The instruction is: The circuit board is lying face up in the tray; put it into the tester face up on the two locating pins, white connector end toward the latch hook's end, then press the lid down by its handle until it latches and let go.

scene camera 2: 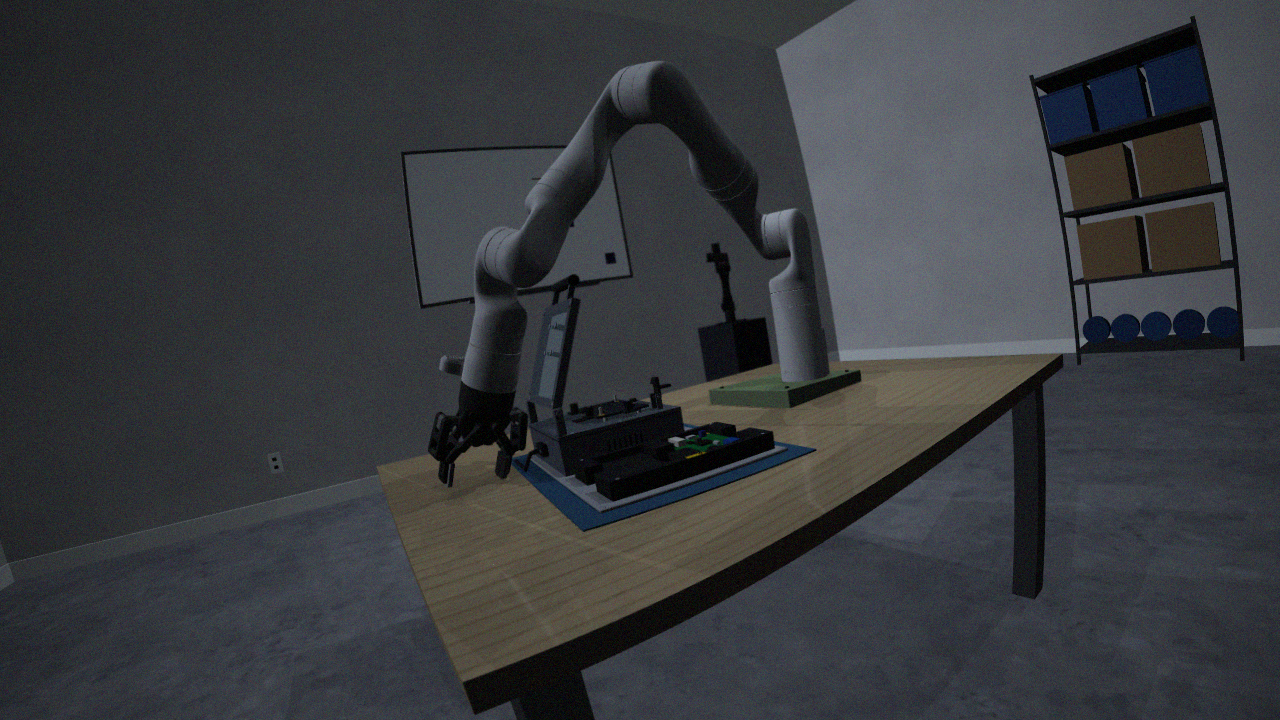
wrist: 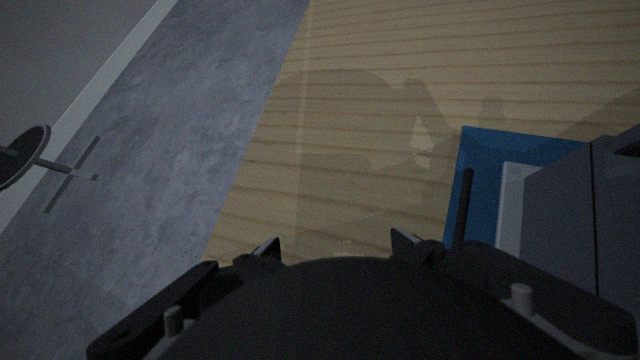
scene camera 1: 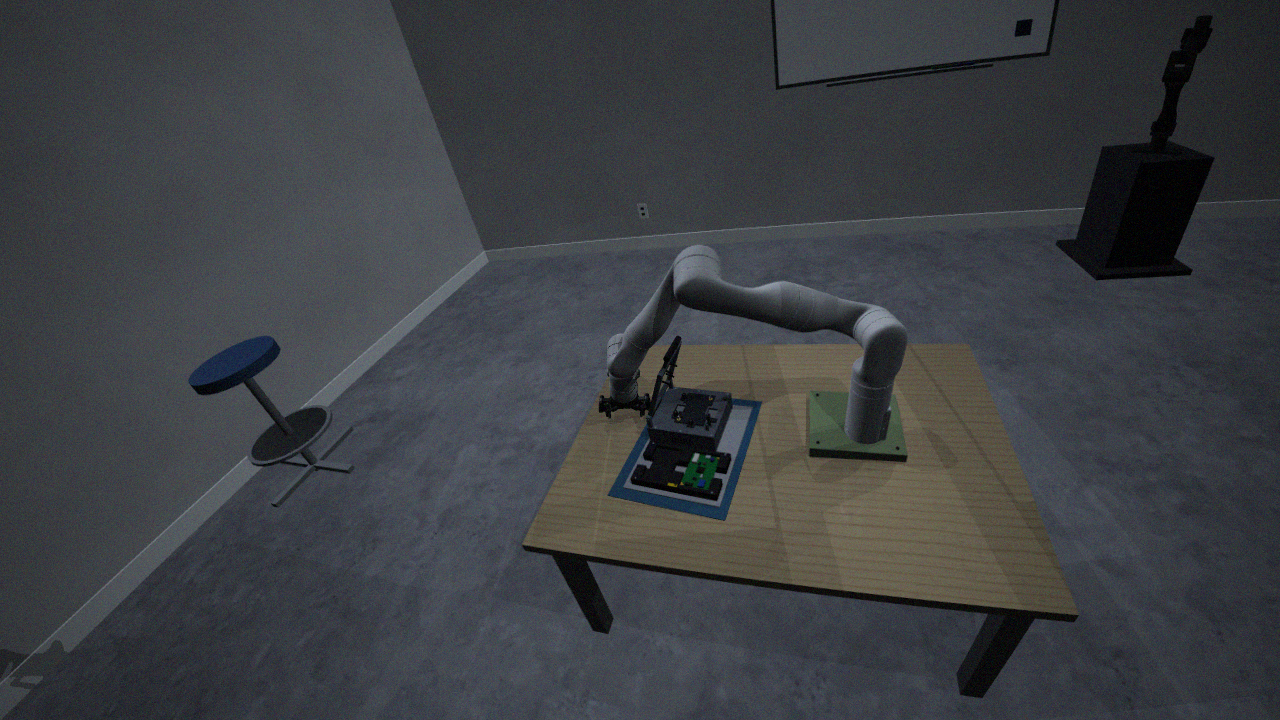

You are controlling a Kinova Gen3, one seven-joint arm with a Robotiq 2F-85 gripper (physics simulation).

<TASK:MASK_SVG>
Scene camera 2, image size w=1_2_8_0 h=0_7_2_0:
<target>gripper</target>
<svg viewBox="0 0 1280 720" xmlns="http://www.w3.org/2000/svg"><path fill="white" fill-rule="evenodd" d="M516 390L504 394L489 393L471 388L461 380L458 399L459 410L455 416L445 415L442 412L436 414L428 452L437 461L440 461L438 477L445 487L448 488L453 485L455 468L453 462L461 453L465 453L471 445L479 447L481 445L493 445L496 442L501 451L498 451L495 474L501 479L507 478L507 474L510 472L512 456L515 452L523 451L526 448L528 414L517 407L513 408ZM509 423L511 424L510 440L504 432Z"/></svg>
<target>green circuit board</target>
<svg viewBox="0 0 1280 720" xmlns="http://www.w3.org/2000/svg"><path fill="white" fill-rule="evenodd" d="M668 442L674 443L675 451L686 447L707 451L741 439L706 433L706 430L698 431L699 435L697 436L689 435L685 439L673 437L669 438Z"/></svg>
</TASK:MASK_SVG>
